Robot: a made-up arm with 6 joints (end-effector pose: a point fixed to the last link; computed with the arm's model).
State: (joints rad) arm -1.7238 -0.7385 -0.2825 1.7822 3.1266 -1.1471
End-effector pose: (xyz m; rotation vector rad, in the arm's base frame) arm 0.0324 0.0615 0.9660 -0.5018 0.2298 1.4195
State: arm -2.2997 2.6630 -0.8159 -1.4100 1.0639 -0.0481
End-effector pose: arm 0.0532 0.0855 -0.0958 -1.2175 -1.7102 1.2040
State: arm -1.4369 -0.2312 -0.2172 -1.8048 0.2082 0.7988
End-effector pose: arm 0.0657 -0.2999 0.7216 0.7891 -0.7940 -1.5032
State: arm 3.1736 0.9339 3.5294 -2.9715 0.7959 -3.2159
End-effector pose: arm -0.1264 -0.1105 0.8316 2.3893 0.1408 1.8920
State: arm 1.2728 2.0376 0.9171 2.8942 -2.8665 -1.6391
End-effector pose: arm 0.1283 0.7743 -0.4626 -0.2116 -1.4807 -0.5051
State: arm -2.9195 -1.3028 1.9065 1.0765 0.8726 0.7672
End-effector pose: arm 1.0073 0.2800 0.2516 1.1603 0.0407 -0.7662
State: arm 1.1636 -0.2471 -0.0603 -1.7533 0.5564 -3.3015
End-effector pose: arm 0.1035 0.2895 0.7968 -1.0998 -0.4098 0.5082
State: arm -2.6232 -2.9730 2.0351 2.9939 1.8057 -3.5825
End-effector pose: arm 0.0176 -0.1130 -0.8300 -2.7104 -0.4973 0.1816
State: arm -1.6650 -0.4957 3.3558 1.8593 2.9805 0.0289
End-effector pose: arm 0.0842 0.5646 0.3911 0.8200 -1.4662 -0.4730
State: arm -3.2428 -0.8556 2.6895 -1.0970 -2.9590 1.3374
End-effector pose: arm 0.9226 -0.0442 0.5340 0.3091 -2.5525 0.8582
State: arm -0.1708 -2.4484 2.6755 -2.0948 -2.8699 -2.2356
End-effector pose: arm -0.2929 0.1053 -0.7185 -0.2825 -1.7936 0.1562
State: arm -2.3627 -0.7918 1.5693 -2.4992 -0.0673 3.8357
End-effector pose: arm 0.5719 0.4430 1.0120 1.9277 0.1576 1.1606
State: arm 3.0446 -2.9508 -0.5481 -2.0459 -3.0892 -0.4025
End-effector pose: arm 0.3786 -0.0865 -0.0309 0.7326 1.7953 -1.7675
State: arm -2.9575 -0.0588 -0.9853 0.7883 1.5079 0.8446
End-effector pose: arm -0.3025 0.0211 0.5237 -1.1531 1.1909 -1.9463
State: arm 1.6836 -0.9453 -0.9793 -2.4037 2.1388 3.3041
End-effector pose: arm -0.0724 -0.0708 0.4897 -1.9055 0.9982 0.3658
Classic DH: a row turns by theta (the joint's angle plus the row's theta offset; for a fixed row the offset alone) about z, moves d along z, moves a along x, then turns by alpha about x. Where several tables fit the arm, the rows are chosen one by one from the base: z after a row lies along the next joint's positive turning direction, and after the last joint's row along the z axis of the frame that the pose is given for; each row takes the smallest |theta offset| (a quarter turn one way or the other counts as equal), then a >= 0, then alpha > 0; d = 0 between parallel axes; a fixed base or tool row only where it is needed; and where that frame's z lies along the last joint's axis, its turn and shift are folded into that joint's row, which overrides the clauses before.
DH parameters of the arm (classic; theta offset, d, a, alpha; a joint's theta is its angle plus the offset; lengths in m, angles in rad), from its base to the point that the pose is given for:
joint 1: 0 0.211 0 -1.5708
joint 2: -1.5708 0 0.626 3.1416
joint 3: 0 0 0 -1.5708
joint 4: 0 -0.448 0 1.5708
joint 5: 0 0.108 0 -1.5708
joint 6: 1.5708 0 0 1.5708
tool (fixed): -1.5708 0 0 0

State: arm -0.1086 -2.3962 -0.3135 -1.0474 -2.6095 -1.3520
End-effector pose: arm -0.5650 0.0073 0.1874 0.5661 0.8035 0.1879
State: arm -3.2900 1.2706 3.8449 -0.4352 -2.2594 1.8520
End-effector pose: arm -0.2275 0.1330 0.6752 0.4258 -2.6507 1.3437
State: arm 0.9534 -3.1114 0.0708 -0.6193 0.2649 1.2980
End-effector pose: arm -0.1998 -0.4334 -0.3703 1.5986 -2.3413 -1.0094
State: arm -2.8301 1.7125 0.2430 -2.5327 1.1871 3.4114
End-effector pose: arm -0.5474 -0.2693 -0.3294 2.3862 1.2973 -0.4461
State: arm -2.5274 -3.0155 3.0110 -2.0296 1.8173 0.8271
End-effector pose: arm -0.2421 -0.2293 -0.6174 -0.0690 0.5681 1.6998
